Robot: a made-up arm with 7 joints.
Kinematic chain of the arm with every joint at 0, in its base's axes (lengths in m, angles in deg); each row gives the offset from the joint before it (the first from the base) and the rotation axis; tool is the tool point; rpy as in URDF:
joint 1: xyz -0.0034 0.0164 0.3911 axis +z
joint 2: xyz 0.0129 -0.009 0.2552 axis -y
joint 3: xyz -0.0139 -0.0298 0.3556 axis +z
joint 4: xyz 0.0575 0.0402 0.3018 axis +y
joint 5: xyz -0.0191 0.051 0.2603 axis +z
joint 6: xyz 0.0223 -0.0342 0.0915 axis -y
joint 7: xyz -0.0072 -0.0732 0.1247 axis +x
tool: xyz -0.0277 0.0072 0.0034 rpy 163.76 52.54 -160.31
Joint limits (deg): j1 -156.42..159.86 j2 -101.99..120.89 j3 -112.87..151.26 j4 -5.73..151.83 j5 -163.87..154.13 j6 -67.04..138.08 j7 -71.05..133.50
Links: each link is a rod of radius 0.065 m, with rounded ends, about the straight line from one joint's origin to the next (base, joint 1, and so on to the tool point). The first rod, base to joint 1, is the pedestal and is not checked.
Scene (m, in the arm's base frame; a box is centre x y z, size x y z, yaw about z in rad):
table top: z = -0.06
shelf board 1: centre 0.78 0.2 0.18 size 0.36 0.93 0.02 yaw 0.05
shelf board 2: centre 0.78 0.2 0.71 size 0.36 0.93 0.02 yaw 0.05
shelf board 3: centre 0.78 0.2 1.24 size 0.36 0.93 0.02 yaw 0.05
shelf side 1: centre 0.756 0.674 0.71 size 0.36 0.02 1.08 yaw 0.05
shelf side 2: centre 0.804 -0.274 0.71 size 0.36 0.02 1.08 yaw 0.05
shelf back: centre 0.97 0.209 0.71 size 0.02 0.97 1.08 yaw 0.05
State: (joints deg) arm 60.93 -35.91 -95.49 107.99 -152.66 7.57 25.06
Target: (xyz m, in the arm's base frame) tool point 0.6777 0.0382 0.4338
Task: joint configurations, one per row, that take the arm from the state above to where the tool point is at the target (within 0.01 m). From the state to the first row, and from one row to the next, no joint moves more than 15 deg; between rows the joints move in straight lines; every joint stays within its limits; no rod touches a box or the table.
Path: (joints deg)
1: 65.11 -21.20 -95.35 115.14 -148.62 2.71 24.77
2: 69.28 -6.50 -95.22 122.30 -144.58 -2.15 24.48
3: 73.46 8.21 -95.08 129.45 -140.54 -7.00 24.18
4: 77.63 22.92 -94.94 136.61 -136.50 -11.86 23.89
5: 81.81 37.63 -94.81 143.76 -132.46 -16.72 23.60
6: 85.98 52.33 -94.67 150.92 -128.42 -21.58 23.31
7: 95.29 64.43 -99.22 151.15 -114.96 -25.35 23.17
8: 104.59 76.52 -103.77 151.37 -101.50 -29.13 23.03
9: 113.90 88.62 -108.32 151.60 -88.04 -32.91 22.90
10: 123.20 100.71 -112.87 151.83 -74.58 -36.69 22.76
11: 124.20 101.48 -112.87 146.23 -86.50 -33.02 23.32
12: 125.21 102.24 -112.87 140.63 -98.43 -29.35 23.88
13: 126.21 103.01 -112.87 135.03 -110.35 -25.68 24.45
14: 127.21 103.77 -112.87 129.43 -122.27 -22.01 25.01

